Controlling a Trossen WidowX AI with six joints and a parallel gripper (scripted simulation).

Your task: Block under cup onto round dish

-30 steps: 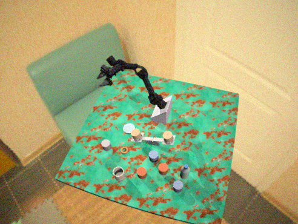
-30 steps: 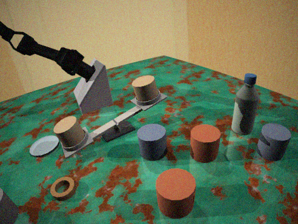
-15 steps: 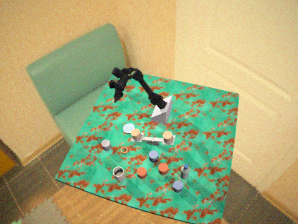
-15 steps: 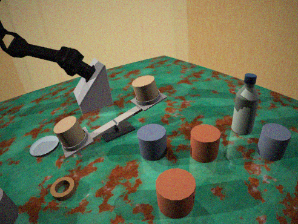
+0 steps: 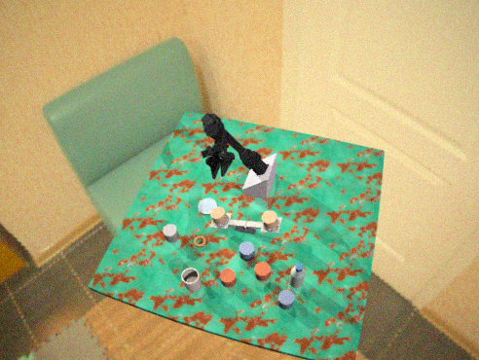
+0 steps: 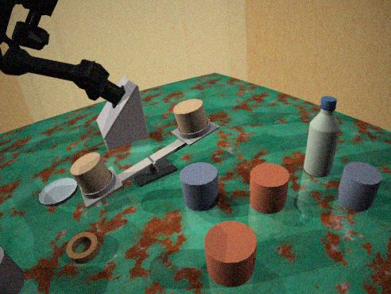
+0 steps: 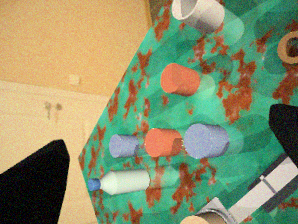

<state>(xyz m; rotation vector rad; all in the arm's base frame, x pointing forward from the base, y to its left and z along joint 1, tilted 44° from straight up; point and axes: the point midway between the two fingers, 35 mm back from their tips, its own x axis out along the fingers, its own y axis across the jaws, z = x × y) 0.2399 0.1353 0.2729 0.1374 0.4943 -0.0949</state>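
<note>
Now: gripper tip 32 cm above the pale green block, 2 cm to the left of it and 1 cm short of it. Round my gripper tip: balance beam: 33 cm below, 11 cm to the left, 2 cm behind; then grey cylinder: 33 cm below, 20 cm ahead, 19 cm to the right; then round dish: 36 cm below, 13 cm to the right, 5 cm behind.
</note>
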